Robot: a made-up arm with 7 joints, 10 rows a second.
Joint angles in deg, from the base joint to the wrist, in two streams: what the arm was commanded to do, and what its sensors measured. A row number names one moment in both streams.
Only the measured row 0 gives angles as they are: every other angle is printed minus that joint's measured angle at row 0.
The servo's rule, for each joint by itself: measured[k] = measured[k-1] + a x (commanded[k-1-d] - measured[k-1]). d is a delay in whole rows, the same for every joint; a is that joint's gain. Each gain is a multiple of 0.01, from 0.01 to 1. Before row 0 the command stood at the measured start. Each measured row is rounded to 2 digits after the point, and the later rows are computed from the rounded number. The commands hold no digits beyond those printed.
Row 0, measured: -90.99, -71.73, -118.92, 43.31, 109.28, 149.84, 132.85
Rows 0 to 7, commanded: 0.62, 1.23, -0.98, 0.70, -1.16, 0.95, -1.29; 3.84, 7.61, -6.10, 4.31, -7.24, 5.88, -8.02; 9.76, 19.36, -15.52, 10.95, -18.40, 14.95, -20.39; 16.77, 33.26, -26.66, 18.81, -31.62, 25.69, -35.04; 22.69, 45.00, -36.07, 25.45, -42.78, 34.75, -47.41; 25.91, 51.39, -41.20, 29.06, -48.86, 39.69, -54.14; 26.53, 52.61, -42.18, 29.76, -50.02, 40.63, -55.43; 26.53, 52.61, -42.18, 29.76, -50.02, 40.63, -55.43
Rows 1 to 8, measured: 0.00, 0.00, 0.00, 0.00, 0.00, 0.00, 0.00; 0.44, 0.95, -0.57, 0.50, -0.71, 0.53, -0.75; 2.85, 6.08, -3.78, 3.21, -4.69, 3.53, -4.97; 7.76, 16.31, -10.59, 8.71, -13.05, 9.93, -13.91; 14.16, 29.36, -19.91, 15.88, -24.38, 18.76, -26.17; 20.22, 41.40, -29.28, 22.67, -35.60, 27.71, -38.49; 24.26, 49.09, -36.19, 27.21, -43.69, 34.42, -47.57; 25.87, 51.80, -39.66, 29.02, -47.55, 37.90, -52.13
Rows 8 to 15, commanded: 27.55, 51.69, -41.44, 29.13, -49.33, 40.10, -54.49; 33.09, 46.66, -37.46, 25.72, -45.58, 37.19, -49.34; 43.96, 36.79, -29.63, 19.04, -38.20, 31.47, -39.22; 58.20, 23.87, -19.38, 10.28, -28.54, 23.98, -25.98; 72.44, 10.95, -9.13, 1.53, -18.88, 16.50, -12.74; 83.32, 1.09, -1.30, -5.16, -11.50, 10.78, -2.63; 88.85, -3.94, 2.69, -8.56, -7.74, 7.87, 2.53; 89.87, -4.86, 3.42, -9.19, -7.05, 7.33, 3.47
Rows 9 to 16, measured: 26.34, 52.42, -41.12, 29.55, -49.06, 39.43, -54.04; 27.20, 51.86, -41.31, 29.25, -49.22, 39.81, -54.30; 31.38, 47.86, -39.08, 26.74, -47.00, 38.34, -51.42; 40.31, 39.34, -33.60, 21.27, -41.63, 34.49, -44.34; 53.01, 27.43, -25.35, 13.47, -33.65, 28.60, -33.69; 66.81, 14.74, -15.94, 4.99, -24.64, 21.82, -21.54; 78.53, 4.23, -7.45, -2.22, -16.62, 15.64, -10.57; 85.86, -2.06, -1.57, -6.72, -11.20, 11.29, -2.97
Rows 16 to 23, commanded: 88.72, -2.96, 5.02, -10.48, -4.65, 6.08, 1.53; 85.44, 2.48, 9.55, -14.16, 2.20, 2.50, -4.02; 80.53, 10.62, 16.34, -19.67, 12.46, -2.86, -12.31; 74.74, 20.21, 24.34, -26.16, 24.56, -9.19, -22.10; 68.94, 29.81, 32.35, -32.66, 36.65, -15.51, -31.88; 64.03, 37.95, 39.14, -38.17, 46.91, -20.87, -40.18; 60.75, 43.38, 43.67, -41.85, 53.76, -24.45, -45.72; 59.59, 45.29, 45.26, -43.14, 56.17, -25.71, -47.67
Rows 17 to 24, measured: 88.71, -4.22, 1.32, -8.47, -8.67, 9.07, 0.77; 88.72, -3.25, 3.47, -9.90, -6.22, 7.40, 1.21; 86.39, 1.16, 7.00, -12.92, -1.08, 4.66, -1.82; 82.23, 8.44, 12.42, -17.71, 7.18, 0.45, -7.90; 76.91, 17.50, 19.33, -23.71, 17.78, -4.95, -16.14; 71.25, 26.98, 26.88, -30.06, 29.29, -10.86, -25.27; 66.12, 35.43, 33.99, -35.82, 40.04, -16.47, -33.92; 62.31, 41.55, 39.60, -40.10, 48.41, -20.94, -40.76
